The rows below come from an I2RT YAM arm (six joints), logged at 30 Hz.
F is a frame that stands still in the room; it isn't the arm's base.
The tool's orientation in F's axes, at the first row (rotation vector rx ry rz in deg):
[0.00, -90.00, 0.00]
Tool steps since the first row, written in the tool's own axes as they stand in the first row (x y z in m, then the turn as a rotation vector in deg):
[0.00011, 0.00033, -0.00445, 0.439, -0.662, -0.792]
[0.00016, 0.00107, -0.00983, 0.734, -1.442, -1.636]
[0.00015, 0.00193, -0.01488, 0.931, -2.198, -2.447]
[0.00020, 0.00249, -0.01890, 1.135, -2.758, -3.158]
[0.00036, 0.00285, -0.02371, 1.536, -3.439, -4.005]
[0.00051, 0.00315, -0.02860, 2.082, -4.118, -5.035]
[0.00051, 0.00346, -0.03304, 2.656, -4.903, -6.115]
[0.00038, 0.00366, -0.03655, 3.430, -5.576, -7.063]
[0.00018, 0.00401, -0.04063, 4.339, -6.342, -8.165]
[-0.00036, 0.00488, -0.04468, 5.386, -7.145, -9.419]
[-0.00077, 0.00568, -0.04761, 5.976, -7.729, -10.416]
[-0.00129, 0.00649, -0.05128, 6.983, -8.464, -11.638]
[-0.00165, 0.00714, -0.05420, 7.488, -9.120, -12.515]
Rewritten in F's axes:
[0.00445, 0.00033, 0.00011, 0.792, -0.662, 0.439]
[0.00983, 0.00107, 0.00016, 1.636, -1.442, 0.734]
[0.01488, 0.00193, 0.00015, 2.447, -2.198, 0.931]
[0.01890, 0.00249, 0.00020, 3.158, -2.758, 1.135]
[0.02371, 0.00285, 0.00036, 4.005, -3.439, 1.536]
[0.02860, 0.00315, 0.00051, 5.035, -4.118, 2.082]
[0.03304, 0.00346, 0.00051, 6.115, -4.903, 2.656]
[0.03655, 0.00366, 0.00038, 7.063, -5.576, 3.430]
[0.04063, 0.00401, 0.00018, 8.165, -6.342, 4.339]
[0.04468, 0.00488, -0.00036, 9.419, -7.145, 5.386]
[0.04761, 0.00568, -0.00077, 10.416, -7.729, 5.976]
[0.05128, 0.00649, -0.00129, 11.638, -8.464, 6.983]
[0.05420, 0.00714, -0.00165, 12.515, -9.120, 7.488]

